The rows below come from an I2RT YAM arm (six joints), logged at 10 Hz.
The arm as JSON. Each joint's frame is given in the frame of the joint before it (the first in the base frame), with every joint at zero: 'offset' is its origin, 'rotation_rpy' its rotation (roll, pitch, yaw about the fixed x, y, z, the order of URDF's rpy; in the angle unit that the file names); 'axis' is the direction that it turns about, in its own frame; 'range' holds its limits. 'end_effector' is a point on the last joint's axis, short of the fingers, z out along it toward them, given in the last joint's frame.
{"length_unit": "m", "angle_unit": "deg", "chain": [
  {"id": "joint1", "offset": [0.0, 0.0, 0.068], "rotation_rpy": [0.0, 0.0, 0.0], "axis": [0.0, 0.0, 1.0], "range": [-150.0, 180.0]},
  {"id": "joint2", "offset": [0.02, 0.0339, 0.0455], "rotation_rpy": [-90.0, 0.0, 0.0], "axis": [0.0, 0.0, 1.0], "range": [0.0, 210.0]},
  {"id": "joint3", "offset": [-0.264, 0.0, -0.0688], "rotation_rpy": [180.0, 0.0, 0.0], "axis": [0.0, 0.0, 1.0], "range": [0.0, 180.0]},
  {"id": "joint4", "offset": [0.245, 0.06, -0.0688], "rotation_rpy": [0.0, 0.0, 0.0], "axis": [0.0, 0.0, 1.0], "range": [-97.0, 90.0]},
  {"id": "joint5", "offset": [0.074, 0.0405, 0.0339], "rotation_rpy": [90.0, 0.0, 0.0], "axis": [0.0, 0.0, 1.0], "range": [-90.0, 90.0]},
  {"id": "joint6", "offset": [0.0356, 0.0, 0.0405], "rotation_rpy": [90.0, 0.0, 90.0], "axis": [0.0, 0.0, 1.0], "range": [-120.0, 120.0]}
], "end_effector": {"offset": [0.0, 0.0, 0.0], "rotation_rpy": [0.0, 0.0, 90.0]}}
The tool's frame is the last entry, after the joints.
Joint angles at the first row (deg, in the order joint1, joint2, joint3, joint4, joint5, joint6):
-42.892 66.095 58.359 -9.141 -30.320 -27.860
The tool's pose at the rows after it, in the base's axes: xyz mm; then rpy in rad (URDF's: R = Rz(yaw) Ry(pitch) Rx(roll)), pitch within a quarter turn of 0, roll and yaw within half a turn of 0:
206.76 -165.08 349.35 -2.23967 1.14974 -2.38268
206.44 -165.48 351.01 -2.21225 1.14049 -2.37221
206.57 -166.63 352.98 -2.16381 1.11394 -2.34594
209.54 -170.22 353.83 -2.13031 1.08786 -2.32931
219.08 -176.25 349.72 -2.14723 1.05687 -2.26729
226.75 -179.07 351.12 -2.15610 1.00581 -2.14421
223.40 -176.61 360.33 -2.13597 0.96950 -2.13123
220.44 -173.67 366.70 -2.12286 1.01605 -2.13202
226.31 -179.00 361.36 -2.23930 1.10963 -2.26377
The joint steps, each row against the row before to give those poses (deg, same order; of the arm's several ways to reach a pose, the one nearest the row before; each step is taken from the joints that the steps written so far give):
0.351 -0.002 -0.263 0.000 -0.355 -0.439
0.002 -0.087 0.174 0.175 0.962 -0.351
0.001 0.086 0.350 0.178 1.409 -1.401
-0.001 0.966 0.704 0.439 1.149 -1.405
0.001 2.975 1.660 -0.786 -3.684 -3.430
-0.002 2.731 3.335 -4.123 -6.044 -6.401
0.002 -0.689 1.771 -2.738 0.926 -2.132
-0.001 -1.058 0.004 0.875 -0.339 3.416
0.000 1.573 -0.177 1.758 -0.088 6.494

